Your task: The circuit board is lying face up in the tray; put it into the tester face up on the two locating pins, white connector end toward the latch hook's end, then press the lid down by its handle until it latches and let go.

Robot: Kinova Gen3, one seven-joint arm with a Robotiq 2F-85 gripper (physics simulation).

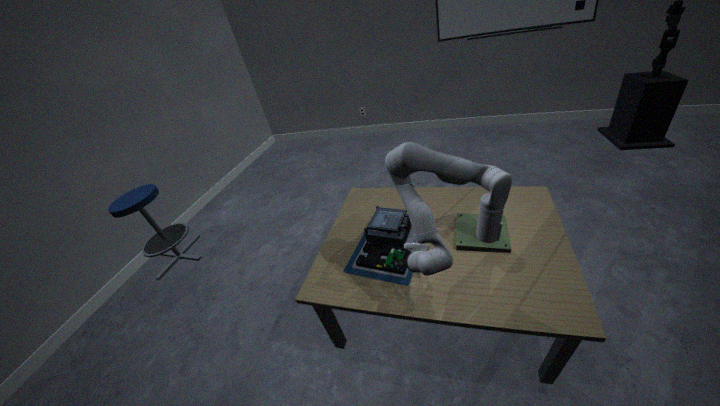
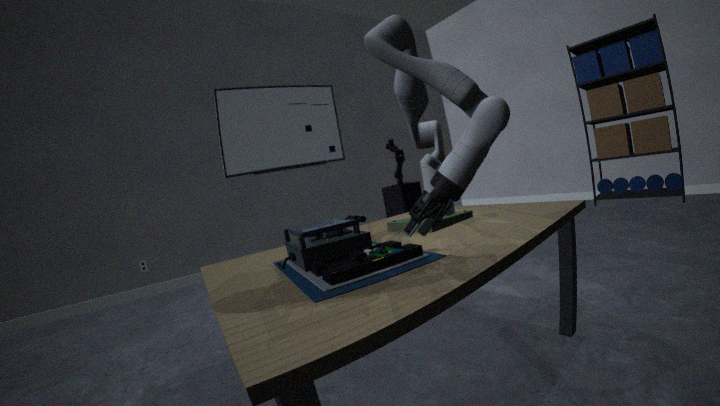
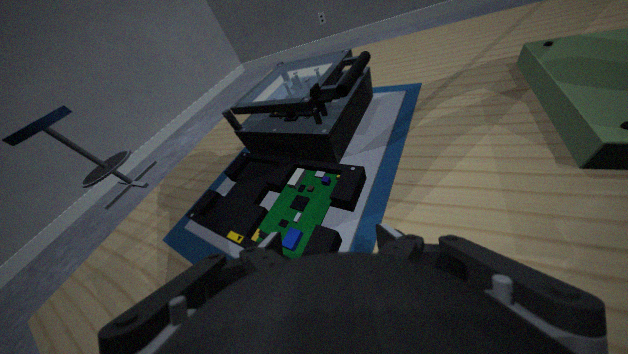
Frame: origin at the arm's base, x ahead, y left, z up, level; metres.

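Seen in the pictures: gripper, fingertip midpoint: [image 2: 413,234] [image 3: 328,240]; arm's base, origin of the base link: [image 1: 486,235].
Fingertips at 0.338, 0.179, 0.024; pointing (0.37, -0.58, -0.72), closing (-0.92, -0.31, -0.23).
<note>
Offsets run from my fingertips to a thing's top centre, as dx, dy, dz. "spot": to the spot under its first point. Level surfaces: height alone.
The green circuit board @(+0.057, -0.046, -0.022) [image 1: 396,259] [image 2: 387,250] [image 3: 311,194] lies face up in the right part of the black tray @(spot: +0.164, -0.029, -0.031) [image 1: 370,261] [image 2: 352,268] [image 3: 241,212]. Its white connector @(+0.071, -0.085, -0.022) [image 3: 296,177] is at the end nearer the tester, a blue part at the other end. The tester @(spot: +0.107, -0.150, +0.010) [image 1: 385,235] [image 2: 332,248] [image 3: 295,145] stands behind the tray. Its clear lid @(+0.104, -0.228, +0.046) [image 1: 387,220] [image 3: 265,93] is raised, with a gap to the base; the black handle @(spot: +0.042, -0.150, +0.049) [image 2: 356,218] [image 3: 356,74] is on its right. The locating pins cannot be made out. My gripper [image 2: 416,234] [image 3: 328,240] is open and empty, above and right of the tray.
A blue-edged mat @(dz -0.050) [image 1: 378,274] [image 2: 322,295] [image 3: 395,175] lies under tray and tester. The arm's green base plate [image 1: 466,237] [image 2: 456,218] [image 3: 565,100] is on the wooden table @(dz -0.050) [image 1: 519,292] [image 2: 262,332] [image 3: 465,210]. A blue-seated stool [image 1: 133,200] stands on the floor.
</note>
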